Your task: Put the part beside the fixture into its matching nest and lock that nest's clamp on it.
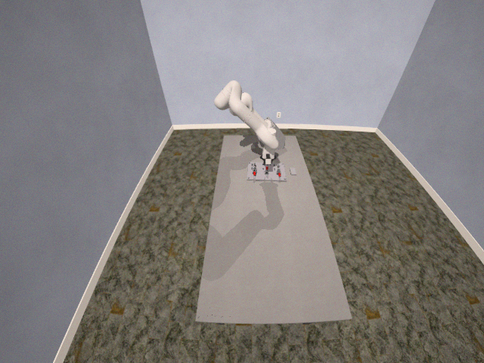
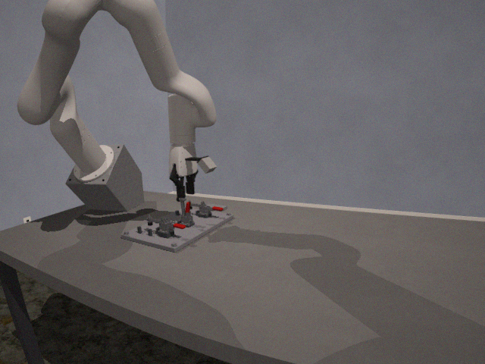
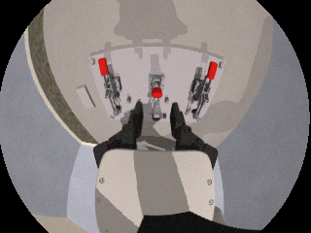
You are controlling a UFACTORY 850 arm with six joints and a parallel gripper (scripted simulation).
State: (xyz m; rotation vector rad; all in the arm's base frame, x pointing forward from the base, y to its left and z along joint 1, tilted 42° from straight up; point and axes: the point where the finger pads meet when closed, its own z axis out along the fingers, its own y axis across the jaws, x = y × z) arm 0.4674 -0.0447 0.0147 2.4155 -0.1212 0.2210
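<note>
The part is 26 cm to the left of my hand, 14 cm below it and 1 cm behind it. Round my hand: fixture plate (13 cm below, 3 cm behind, 1 cm to the left).
</note>
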